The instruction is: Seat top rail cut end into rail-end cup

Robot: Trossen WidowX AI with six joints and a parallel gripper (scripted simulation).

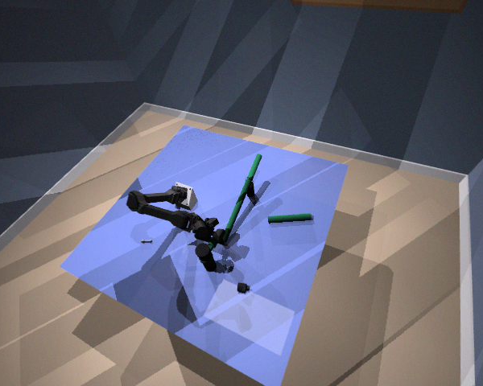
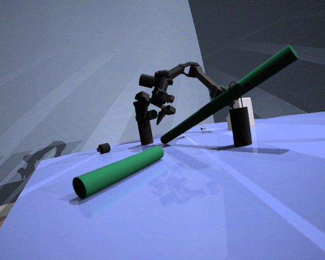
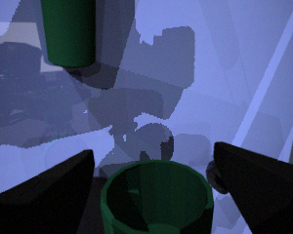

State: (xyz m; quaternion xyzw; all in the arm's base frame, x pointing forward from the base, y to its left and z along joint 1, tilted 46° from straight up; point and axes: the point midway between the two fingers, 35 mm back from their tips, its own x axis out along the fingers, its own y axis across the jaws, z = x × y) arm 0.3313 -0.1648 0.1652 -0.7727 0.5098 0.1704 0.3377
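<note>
My gripper tip is 20 mm past the green rail-end cup, 30 mm to the left of it and 30 mm below it. From my gripper tip the other things lie so: short dark post: 20 mm ahead, 410 mm to the left, 10 mm above; small black cap: 190 mm ahead, 140 mm to the right, 80 mm below; short green rail piece: 290 mm ahead, 310 mm to the left, 80 mm below.
</note>
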